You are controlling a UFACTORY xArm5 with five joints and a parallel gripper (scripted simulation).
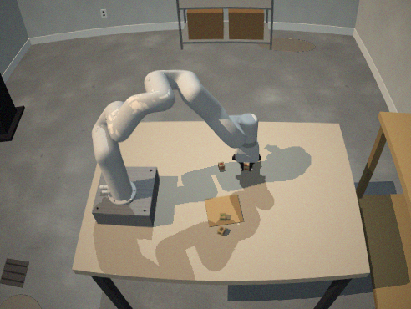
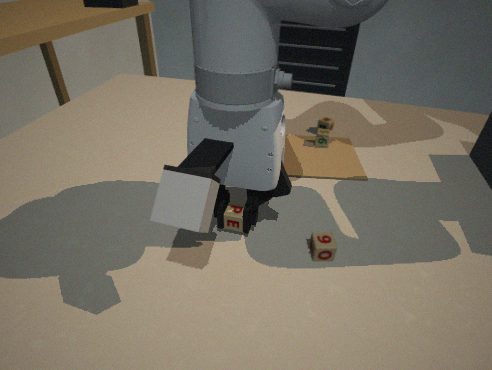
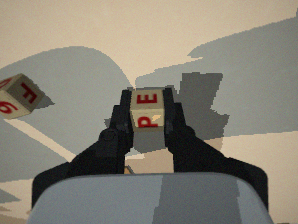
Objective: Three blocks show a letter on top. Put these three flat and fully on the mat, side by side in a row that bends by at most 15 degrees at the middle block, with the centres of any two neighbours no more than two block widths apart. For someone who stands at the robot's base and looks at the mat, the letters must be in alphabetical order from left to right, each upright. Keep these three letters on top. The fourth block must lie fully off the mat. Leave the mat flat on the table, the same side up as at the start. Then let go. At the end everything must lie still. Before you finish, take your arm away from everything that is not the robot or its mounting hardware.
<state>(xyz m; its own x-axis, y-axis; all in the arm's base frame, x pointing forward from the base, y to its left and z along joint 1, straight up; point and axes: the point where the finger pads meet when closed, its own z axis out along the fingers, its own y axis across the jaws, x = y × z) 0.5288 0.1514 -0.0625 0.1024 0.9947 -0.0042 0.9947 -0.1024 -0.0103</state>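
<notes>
Right now my hand is 21 cm to the left of the tan mat, 12 cm past it and 3 cm above it. The rest, counted from my hand: green-marked block: 25 cm to the right, 12 cm behind, 1 cm below; then red-marked block: 11 cm behind, 2 cm to the left, 2 cm below.
</notes>
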